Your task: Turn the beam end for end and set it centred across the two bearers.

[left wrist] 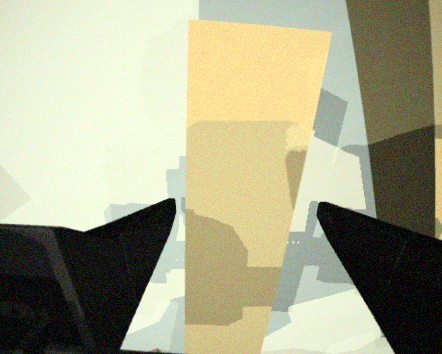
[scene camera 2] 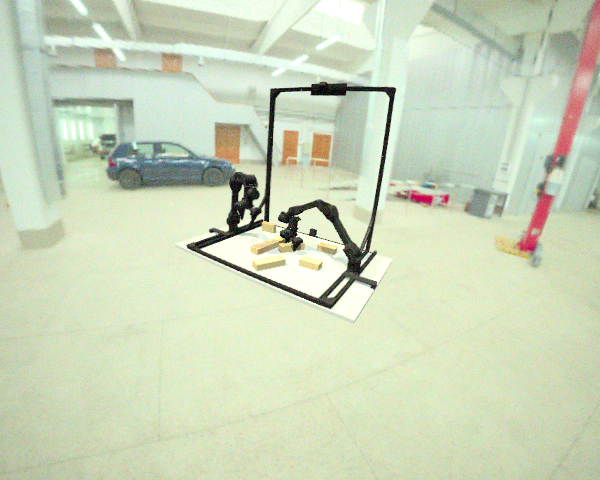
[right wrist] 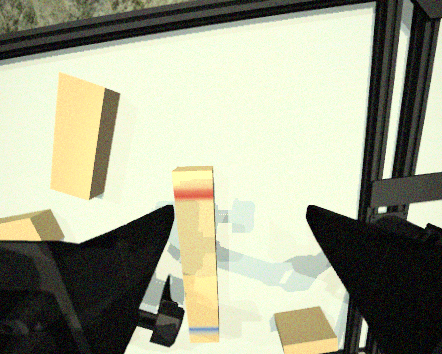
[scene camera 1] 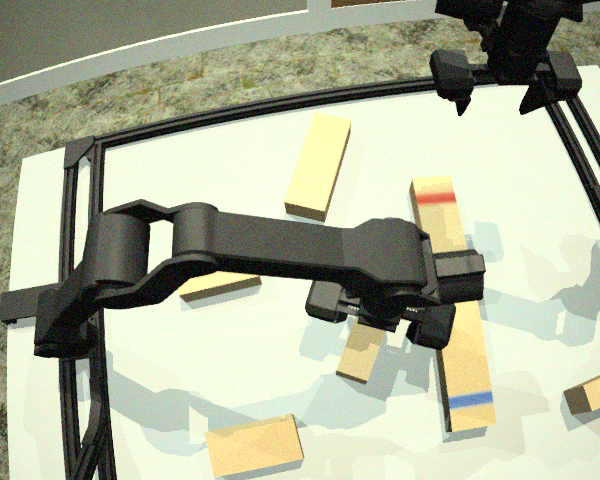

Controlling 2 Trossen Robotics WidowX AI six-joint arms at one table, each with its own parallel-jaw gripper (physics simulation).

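Places are measured from the left arm's base along level axes (x ahead, y left, z up), in metres.
Pixels of known places: left gripper, fingertip midpoint: (left wrist: 246, 206) (scene camera 2: 290, 248) (scene camera 1: 376, 324); right gripper, fingertip midpoint: (scene camera 2: 246, 222) (right wrist: 239, 211) (scene camera 1: 490, 112); left arm's base, link origin: (scene camera 2: 353, 270) (scene camera 1: 78, 339); right arm's base, link origin: (scene camera 2: 233, 231) (right wrist: 384, 228).
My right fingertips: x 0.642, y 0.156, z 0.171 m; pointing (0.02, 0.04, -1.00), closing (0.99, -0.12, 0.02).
Ahead of a thing's pixels: the offset from my right fingertips to its middle.
The long pale wooden beam @[dx -0.078, dy -0.191, dz -0.171 m] (scene camera 1: 467, 340) (scene camera 2: 265, 245) (left wrist: 400, 75) (right wrist: 200, 250) lies on the white table, with its red band at the upper end and blue band at the lower end in scene camera 1. A narrow block @[dx -0.203, dy -0.203, dz -0.168 m] (scene camera 1: 360, 350) (left wrist: 235, 165) lies beside it, not touching. My left gripper (scene camera 1: 378, 322) (left wrist: 246, 206) is open above this block, with one finger on each side of it in the left wrist view; nothing is gripped. My right gripper (scene camera 1: 492, 109) (right wrist: 239, 211) is open and empty, high at the upper right in scene camera 1. I cannot tell which blocks are the bearers.
Other wooden blocks lie around: a long one @[dx -0.225, dy +0.066, dz -0.171 m] (scene camera 1: 320, 165) (scene camera 2: 268, 262) (right wrist: 77, 135), one @[dx -0.408, dy -0.083, dz -0.171 m] (scene camera 1: 220, 285) (scene camera 2: 310, 263) partly under the left arm, one @[dx -0.390, dy -0.344, dz -0.171 m] (scene camera 1: 255, 445) (scene camera 2: 327, 247) at the lower left, and one @[dx +0.119, dy -0.383, dz -0.158 m] (scene camera 1: 590, 395) (right wrist: 305, 325) at the right. A black frame (scene camera 1: 250, 107) borders the table.
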